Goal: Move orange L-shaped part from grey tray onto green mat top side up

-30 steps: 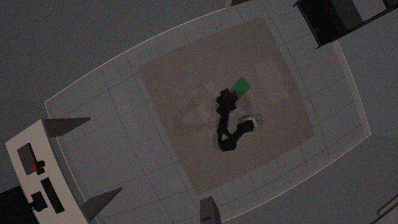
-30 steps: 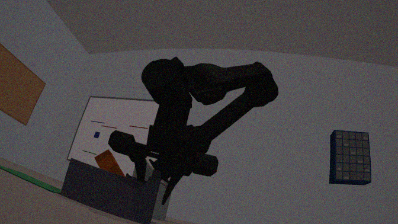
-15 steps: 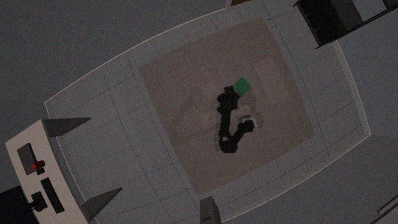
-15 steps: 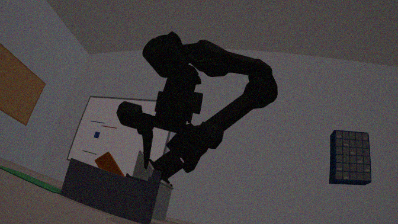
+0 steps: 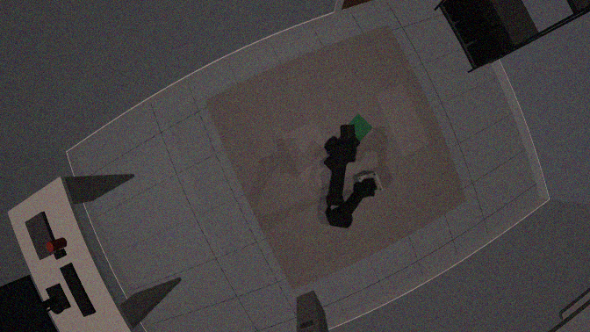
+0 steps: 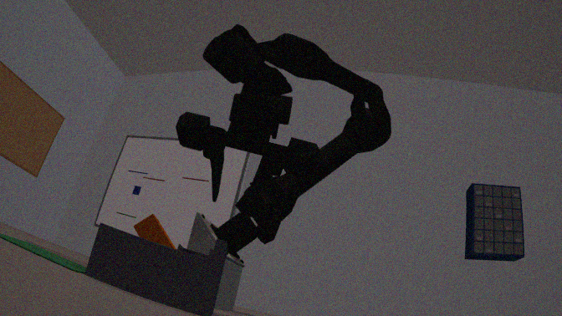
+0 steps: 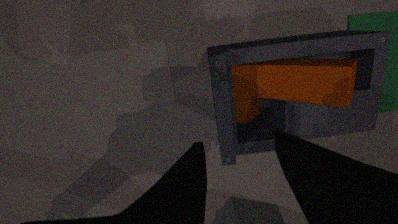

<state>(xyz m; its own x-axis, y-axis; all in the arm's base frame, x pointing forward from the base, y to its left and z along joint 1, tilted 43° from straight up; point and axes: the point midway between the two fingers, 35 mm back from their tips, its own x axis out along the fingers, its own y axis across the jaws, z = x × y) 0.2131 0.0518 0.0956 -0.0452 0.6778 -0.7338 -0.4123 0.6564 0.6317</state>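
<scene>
Now: the tray wall 70 mm ahead of my gripper tip, 70 mm to the right of it and 90 mm below it. Round my gripper tip: green mat 90 mm ahead, 200 mm to the right, 160 mm below; then orange L-shaped part 10 mm ahead, 40 mm to the right, 100 mm below.
</scene>
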